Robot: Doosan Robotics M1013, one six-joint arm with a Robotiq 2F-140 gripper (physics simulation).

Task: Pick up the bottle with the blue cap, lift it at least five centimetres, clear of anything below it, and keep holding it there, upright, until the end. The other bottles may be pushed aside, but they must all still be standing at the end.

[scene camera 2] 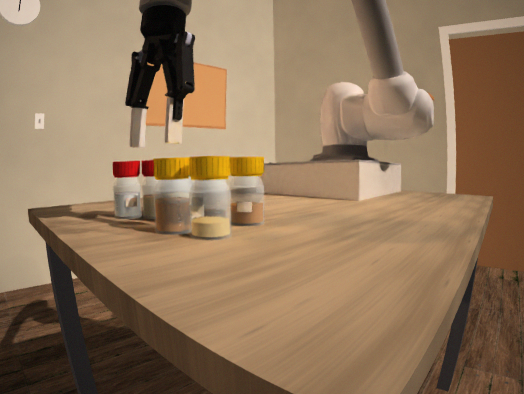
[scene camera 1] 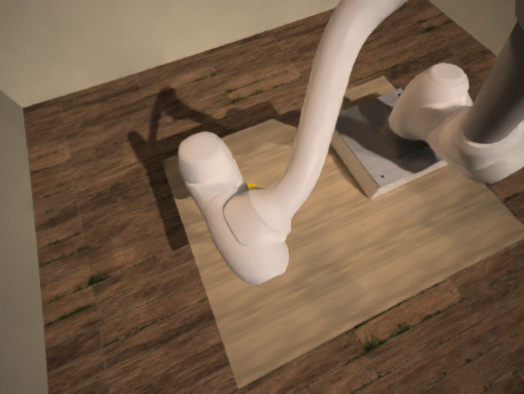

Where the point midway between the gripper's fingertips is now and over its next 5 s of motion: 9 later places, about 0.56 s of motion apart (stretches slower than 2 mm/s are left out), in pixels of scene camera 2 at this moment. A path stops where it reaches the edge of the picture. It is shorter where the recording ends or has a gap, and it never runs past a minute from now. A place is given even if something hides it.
The gripper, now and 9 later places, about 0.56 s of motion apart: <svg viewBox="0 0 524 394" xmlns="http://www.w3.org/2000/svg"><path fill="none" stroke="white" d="M153 145L155 145L154 159L151 136L96 148L96 158L97 145L140 135L146 147L144 158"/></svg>
